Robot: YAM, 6 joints.
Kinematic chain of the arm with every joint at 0, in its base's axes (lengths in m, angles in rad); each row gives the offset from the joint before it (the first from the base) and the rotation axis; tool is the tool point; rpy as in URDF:
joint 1: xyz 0 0 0.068 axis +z
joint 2: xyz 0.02 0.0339 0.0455 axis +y
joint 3: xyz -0.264 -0.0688 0 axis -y
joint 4: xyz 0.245 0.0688 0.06 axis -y
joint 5: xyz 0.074 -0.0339 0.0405 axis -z
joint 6: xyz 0.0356 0 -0.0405 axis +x
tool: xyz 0 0 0 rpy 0 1.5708 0
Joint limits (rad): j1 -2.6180..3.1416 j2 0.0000..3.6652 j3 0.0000..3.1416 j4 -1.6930..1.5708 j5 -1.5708..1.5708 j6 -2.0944..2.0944
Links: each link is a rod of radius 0.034 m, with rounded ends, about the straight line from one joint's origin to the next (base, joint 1, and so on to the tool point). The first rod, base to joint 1, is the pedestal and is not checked.
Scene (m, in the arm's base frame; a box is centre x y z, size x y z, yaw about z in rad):
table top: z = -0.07
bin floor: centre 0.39 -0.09 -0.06 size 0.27 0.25 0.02 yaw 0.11
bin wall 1: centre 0.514 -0.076 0 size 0.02 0.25 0.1 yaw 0.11
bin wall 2: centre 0.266 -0.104 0 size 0.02 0.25 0.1 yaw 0.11
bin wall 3: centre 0.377 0.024 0 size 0.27 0.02 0.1 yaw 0.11
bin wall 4: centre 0.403 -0.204 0 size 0.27 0.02 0.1 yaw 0.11
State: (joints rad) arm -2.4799 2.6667 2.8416 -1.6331 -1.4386 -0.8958
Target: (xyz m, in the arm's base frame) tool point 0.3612 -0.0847 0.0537
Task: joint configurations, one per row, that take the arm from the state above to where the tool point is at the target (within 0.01 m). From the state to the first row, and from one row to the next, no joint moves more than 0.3 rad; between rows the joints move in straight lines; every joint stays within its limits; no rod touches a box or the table.
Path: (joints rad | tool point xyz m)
1: -2.2103 2.6111 2.6962 -1.6406 -1.4226 -0.8958 | -0.2629 -0.4125 0.2484
2: -1.9407 2.5555 2.5509 -1.6481 -1.4065 -0.8958 | -0.1403 -0.4590 0.2388
3: -1.6711 2.4998 2.4055 -1.6556 -1.3905 -0.8958 | -0.0119 -0.4679 0.2291
4: -1.4015 2.4442 2.2602 -1.6630 -1.3744 -0.8958 | 0.1106 -0.4398 0.2193
5: -1.1320 2.3886 2.1148 -1.6705 -1.3584 -0.8958 | 0.2163 -0.3790 0.2097
6: -0.8624 2.3330 1.9695 -1.6780 -1.3424 -0.8958 | 0.2966 -0.2929 0.2003
7: -0.5928 2.2773 1.8241 -1.6855 -1.3263 -0.8958 | 0.3456 -0.1912 0.1913
8: -0.3232 2.2217 1.6788 -1.6930 -1.3103 -0.8958 | 0.3612 -0.0847 0.1829
9: -0.3232 2.4023 1.6738 -1.6930 -1.3106 -0.8958 | 0.3668 -0.0866 0.1182
10: -0.3232 2.5828 1.6688 -1.6930 -1.3109 -0.8958 | 0.3612 -0.0847 0.0537

